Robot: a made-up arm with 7 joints.
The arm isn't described. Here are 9 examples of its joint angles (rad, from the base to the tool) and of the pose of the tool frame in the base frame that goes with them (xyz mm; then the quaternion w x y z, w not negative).
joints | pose
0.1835 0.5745 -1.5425 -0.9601 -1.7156 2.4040 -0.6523 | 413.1 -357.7 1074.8 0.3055 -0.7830 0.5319 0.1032
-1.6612 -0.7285 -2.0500 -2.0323 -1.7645 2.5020 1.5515 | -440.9 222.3 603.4 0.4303 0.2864 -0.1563 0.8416
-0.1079 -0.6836 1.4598 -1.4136 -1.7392 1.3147 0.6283 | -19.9 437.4 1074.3 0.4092 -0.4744 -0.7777 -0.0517
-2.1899 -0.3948 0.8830 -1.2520 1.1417 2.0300 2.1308 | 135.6 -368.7 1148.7 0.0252 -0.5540 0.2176 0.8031
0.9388 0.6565 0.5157 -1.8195 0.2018 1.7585 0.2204 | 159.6 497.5 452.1 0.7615 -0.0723 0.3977 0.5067
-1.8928 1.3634 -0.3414 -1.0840 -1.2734 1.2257 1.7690 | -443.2 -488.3 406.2 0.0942 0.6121 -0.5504 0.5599
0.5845 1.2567 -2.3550 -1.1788 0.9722 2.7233 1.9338 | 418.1 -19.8 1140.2 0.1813 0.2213 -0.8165 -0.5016
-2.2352 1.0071 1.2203 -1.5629 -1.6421 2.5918 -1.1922 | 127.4 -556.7 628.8 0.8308 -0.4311 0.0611 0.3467
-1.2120 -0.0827 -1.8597 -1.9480 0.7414 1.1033 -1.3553 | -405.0 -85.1 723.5 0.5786 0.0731 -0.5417 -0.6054
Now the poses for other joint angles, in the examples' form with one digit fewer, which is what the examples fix.
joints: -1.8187 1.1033 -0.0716 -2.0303 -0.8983 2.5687 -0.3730
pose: -117 -334 235 0.912 0.171 0.264 -0.263
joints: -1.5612 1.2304 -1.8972 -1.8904 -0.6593 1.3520 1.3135
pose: -431 -53 912 0.580 0.310 -0.693 0.295
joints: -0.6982 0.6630 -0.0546 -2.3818 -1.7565 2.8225 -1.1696
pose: 216 -225 362 0.444 -0.041 0.188 0.875
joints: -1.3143 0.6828 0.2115 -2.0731 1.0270 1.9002 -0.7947
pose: 172 -419 380 0.712 0.544 -0.122 -0.427
